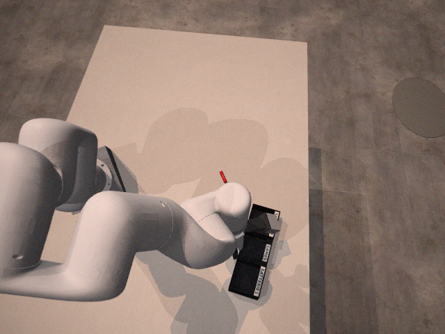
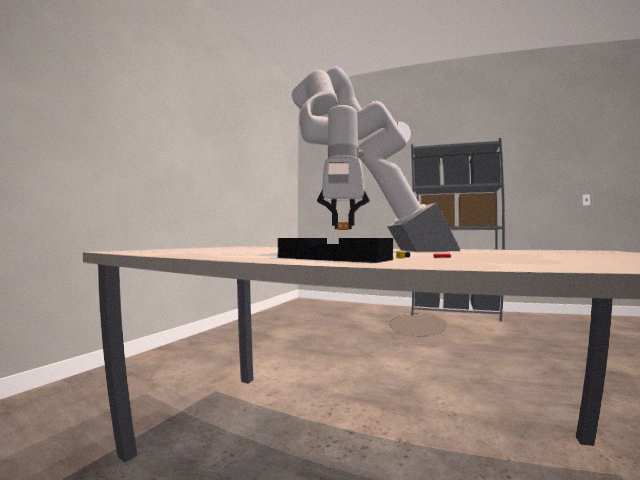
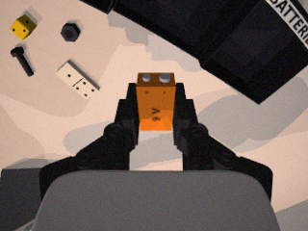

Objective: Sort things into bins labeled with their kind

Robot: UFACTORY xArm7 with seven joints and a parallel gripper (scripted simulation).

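Right now my hand is 230 mm to the right of the red stick, 80 mm above it and 40 mm past it. The rest, counted from my hand: orange battery 10 mm below, 10 mm ahead; then white domino 80 mm to the left, 80 mm below, 60 mm behind; then black nut 90 mm to the left, 80 mm below.
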